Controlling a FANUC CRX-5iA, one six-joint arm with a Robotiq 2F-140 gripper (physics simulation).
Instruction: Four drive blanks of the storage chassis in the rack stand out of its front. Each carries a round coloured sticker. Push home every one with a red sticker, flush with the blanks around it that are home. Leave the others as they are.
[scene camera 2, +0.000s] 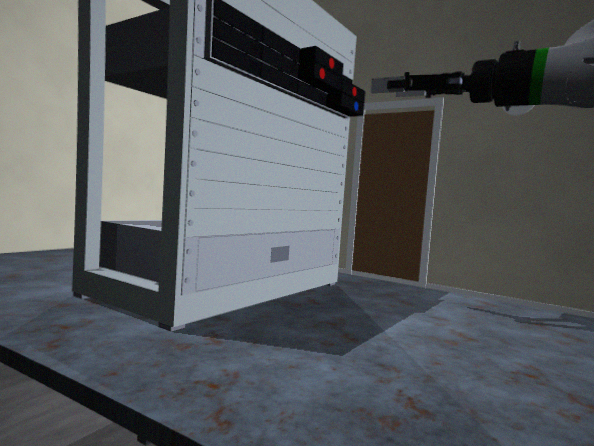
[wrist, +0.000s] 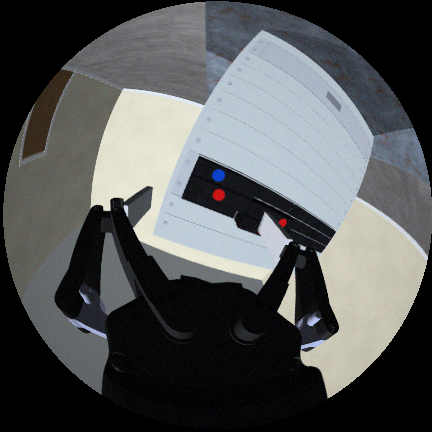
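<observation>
The black storage chassis (scene camera 2: 240, 42) sits high in the white rack (scene camera 2: 270, 175) (wrist: 280, 100). At its right end in the scene view, a blank with a blue sticker (scene camera 2: 356, 106) (wrist: 218, 175) stands out below a protruding blank with a red sticker (scene camera 2: 354, 91) (wrist: 218, 195). Further left, another red-stickered blank (scene camera 2: 322, 73) (wrist: 283, 222) stands out. A protruding upper blank with a red sticker (scene camera 2: 331, 63) is mostly hidden by a finger in the wrist view. My gripper (scene camera 2: 392, 85) (wrist: 207, 208) is open and empty, in front of the chassis and apart from the blanks.
The rack stands on a blue-grey table (scene camera 2: 300, 400) (wrist: 235, 25) with rusty patches. Pale panels lie above and below the chassis. A brown door (scene camera 2: 392, 195) (wrist: 47, 115) is in the wall beyond.
</observation>
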